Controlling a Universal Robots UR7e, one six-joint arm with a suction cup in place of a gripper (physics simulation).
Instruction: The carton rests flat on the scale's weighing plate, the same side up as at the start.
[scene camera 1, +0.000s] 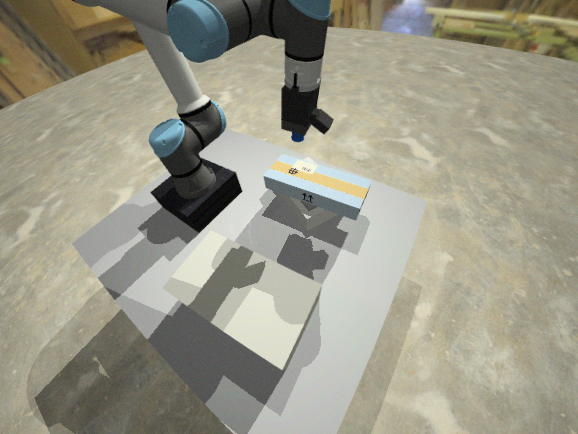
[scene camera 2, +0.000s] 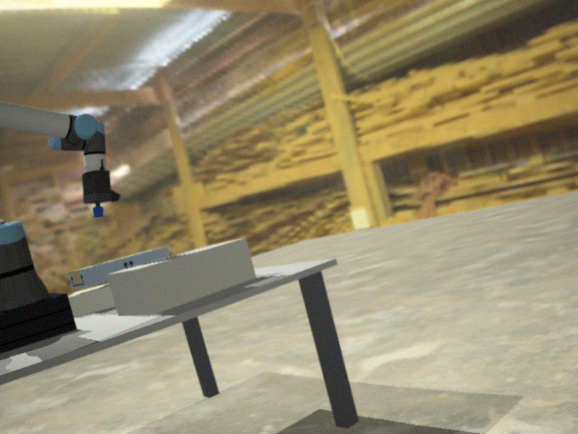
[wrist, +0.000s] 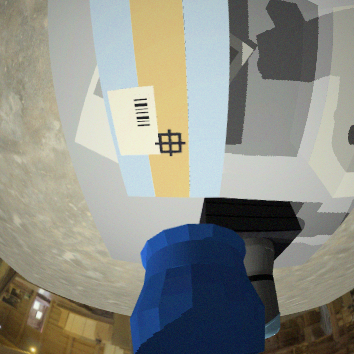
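Pixels of known places: hand, tool point: (scene camera 1: 297, 137) (scene camera 2: 98, 216) (wrist: 193, 261); arm's base, link origin: (scene camera 1: 196, 183) (scene camera 2: 23, 303).
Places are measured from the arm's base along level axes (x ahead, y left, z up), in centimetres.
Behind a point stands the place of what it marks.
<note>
The light-blue carton (scene camera 1: 332, 183) {y 11.5, x 48.7, z 4.8 cm} (scene camera 2: 112, 268) {y 6.5, x 36.1, z 2.4 cm} (wrist: 206, 100) {y 8.4, x 38.8, z 4.7 cm} with an orange stripe lies flat and level on top of the pale scale (scene camera 1: 302, 222) {y 2.5, x 41.6, z -8.5 cm} (scene camera 2: 92, 301) {y 12.6, x 28.9, z -6.5 cm} (wrist: 90, 132) {y 27.7, x 34.7, z -3.1 cm}, reaching past it at both ends. Its label, barcode and a crosshair mark face up, and the arrows on its side point up. The carton hides the weighing plate, so their contact does not show. My gripper, a blue suction cup (scene camera 1: 298, 137) (scene camera 2: 98, 212) (wrist: 194, 235), is open. It hangs above the carton with a clear gap and holds nothing.
A large cream block (scene camera 1: 265, 322) {y -33.0, x 46.1, z 1.9 cm} (scene camera 2: 185, 280) {y -37.5, x 29.4, z -4.4 cm} stands on the grey table (scene camera 1: 395, 210) {y 20.7, x 72.2, z -10.0 cm} (scene camera 2: 320, 267) {y -58.8, x 59.4, z -10.9 cm}, on the near side of the scale in scene camera 1. The black robot base (scene camera 1: 200, 212) {y -9.7, x 7.9, z -2.6 cm} (scene camera 2: 67, 312) {y -13.9, x 5.7, z -4.9 cm} (wrist: 250, 215) {y -0.9, x 9.7, z -4.3 cm} stands to the left of the scale there.
</note>
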